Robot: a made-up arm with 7 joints. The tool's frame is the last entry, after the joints.
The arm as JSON. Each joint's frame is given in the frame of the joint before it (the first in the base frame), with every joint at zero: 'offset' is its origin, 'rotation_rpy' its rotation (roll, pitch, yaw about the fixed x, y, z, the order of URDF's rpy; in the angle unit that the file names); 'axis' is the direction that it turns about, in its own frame. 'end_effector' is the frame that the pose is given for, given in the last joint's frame.
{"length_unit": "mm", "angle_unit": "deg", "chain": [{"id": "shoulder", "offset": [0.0, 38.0, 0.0], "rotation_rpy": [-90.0, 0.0, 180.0], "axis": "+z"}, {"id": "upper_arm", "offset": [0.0, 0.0, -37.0], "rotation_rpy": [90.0, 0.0, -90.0], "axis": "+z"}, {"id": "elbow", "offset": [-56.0, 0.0, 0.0], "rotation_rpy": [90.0, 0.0, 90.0], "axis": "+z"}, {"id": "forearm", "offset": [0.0, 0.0, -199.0], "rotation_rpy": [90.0, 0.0, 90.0], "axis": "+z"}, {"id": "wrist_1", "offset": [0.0, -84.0, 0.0], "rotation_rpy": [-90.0, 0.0, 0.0], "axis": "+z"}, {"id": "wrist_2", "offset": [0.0, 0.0, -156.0], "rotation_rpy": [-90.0, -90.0, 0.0], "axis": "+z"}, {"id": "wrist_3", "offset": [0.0, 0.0, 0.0], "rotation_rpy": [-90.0, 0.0, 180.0], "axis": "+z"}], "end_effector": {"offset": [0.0, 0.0, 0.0], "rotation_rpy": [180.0, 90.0, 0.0]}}
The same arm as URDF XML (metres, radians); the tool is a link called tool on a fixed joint. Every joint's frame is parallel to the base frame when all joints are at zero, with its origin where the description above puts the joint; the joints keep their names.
<robot name="arm">
  <joint name="shoulder" type="continuous">
    <parent link="base"/>
    <child link="link1"/>
    <origin xyz="0 0.038 0"/>
    <axis xyz="0 -1 0"/>
  </joint>
  <joint name="upper_arm" type="continuous">
    <parent link="link1"/>
    <child link="link2"/>
    <origin xyz="0 0.037 0"/>
    <axis xyz="1 0 0"/>
  </joint>
  <joint name="elbow" type="continuous">
    <parent link="link2"/>
    <child link="link3"/>
    <origin xyz="0 0 -0.056"/>
    <axis xyz="0 0 1"/>
  </joint>
  <joint name="forearm" type="continuous">
    <parent link="link3"/>
    <child link="link4"/>
    <origin xyz="0 0 -0.199"/>
    <axis xyz="0 -1 0"/>
  </joint>
  <joint name="wrist_1" type="continuous">
    <parent link="link4"/>
    <child link="link5"/>
    <origin xyz="0 0 -0.084"/>
    <axis xyz="0 0 1"/>
  </joint>
  <joint name="wrist_2" type="continuous">
    <parent link="link5"/>
    <child link="link6"/>
    <origin xyz="0 0 -0.156"/>
    <axis xyz="0 1 0"/>
  </joint>
  <joint name="wrist_3" type="continuous">
    <parent link="link6"/>
    <child link="link7"/>
    <origin xyz="0 0 0"/>
    <axis xyz="-1 0 0"/>
  </joint>
  <joint name="tool_joint" type="fixed">
    <parent link="link7"/>
    <child link="tool"/>
    <origin xyz="0 0 0"/>
  </joint>
  <link name="base"/>
  <link name="link1"/>
  <link name="link2"/>
  <link name="link3"/>
  <link name="link4"/>
  <link name="link5"/>
  <link name="link6"/>
  <link name="link7"/>
  <link name="tool"/>
</robot>

